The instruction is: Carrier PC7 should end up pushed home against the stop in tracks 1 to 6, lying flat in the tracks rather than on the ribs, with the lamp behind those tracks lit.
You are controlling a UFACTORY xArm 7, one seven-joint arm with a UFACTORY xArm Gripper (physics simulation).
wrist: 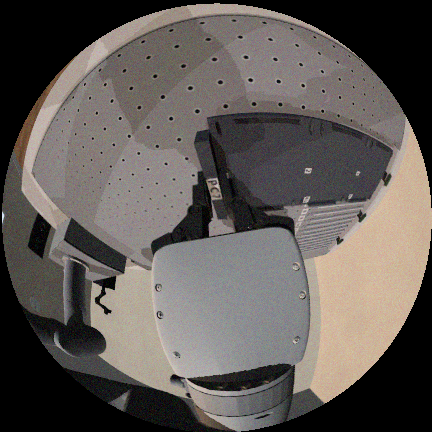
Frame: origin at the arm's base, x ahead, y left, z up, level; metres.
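Seen in the pictures: gripper, fingertip midpoint: (212,178); arm's base, origin of the base link: (75,262).
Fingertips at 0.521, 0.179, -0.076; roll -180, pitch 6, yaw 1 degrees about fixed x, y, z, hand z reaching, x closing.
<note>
Pixels of each thing's top centre, then the offset from my fingertips to it, as dx, dy, dz. "pt": a spot on its surface instead.
- Carrier PC7, surface spot: (213,189) pt +0.000, -0.003, +0.012
- large dark panel, middle of its top: (341,181) +0.158, +0.005, +0.012
Carrier PC7 (213,189) is a dark, narrow bar with a white "PC7" label, seen at a steep angle near the middle of the wrist view. My gripper (212,178) is shut on it, with a black finger on each side. The bar's far end reaches up beside the left edge of a large dark panel (270,160). Pale ribbed tracks (327,225) lie at the lower right of that panel, with small number labels along their left ends. The carrier's underside and its contact with anything below are hidden. I cannot make out a lit lamp behind the tracks.
A grey board with rows of holes (155,110) spans the upper view. Black clips (362,216) stand along the right edge. A grey box with a dark top (95,245) stands at the left on a round grey post (76,290). A thin black crank shape (103,300) hangs nearby.
</note>
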